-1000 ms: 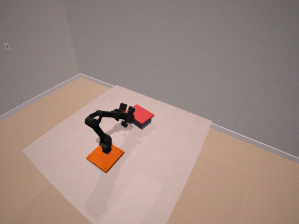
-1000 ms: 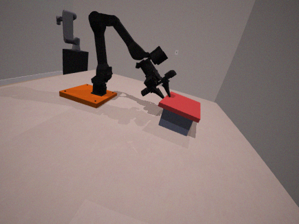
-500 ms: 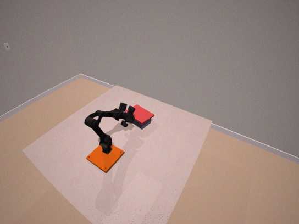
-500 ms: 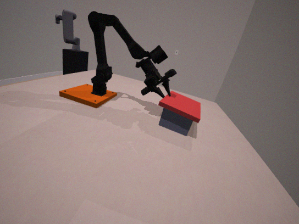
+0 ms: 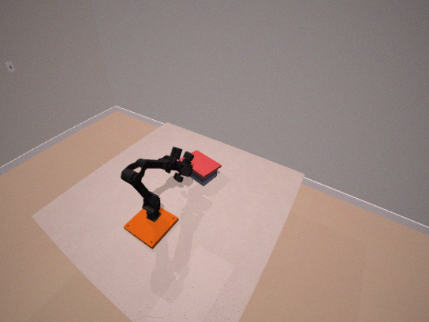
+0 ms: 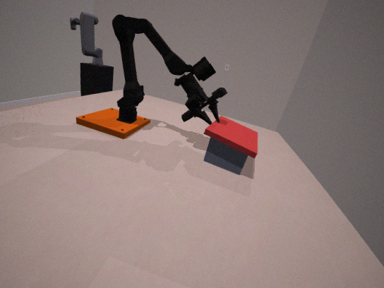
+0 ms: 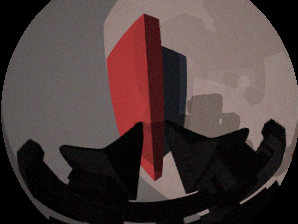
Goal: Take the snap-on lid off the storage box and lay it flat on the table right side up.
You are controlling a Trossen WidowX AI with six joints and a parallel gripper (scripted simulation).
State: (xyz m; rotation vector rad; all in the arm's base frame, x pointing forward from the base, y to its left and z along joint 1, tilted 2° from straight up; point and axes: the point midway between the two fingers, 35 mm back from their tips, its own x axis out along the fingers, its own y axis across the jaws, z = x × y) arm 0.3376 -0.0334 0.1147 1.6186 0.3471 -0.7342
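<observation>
My gripper tip is now 70 mm short of the red lid and 20 mm to the left of it. The rest, counted from my gripper tip: storage box 70 mm ahead, 20 mm to the right, 60 mm below.
</observation>
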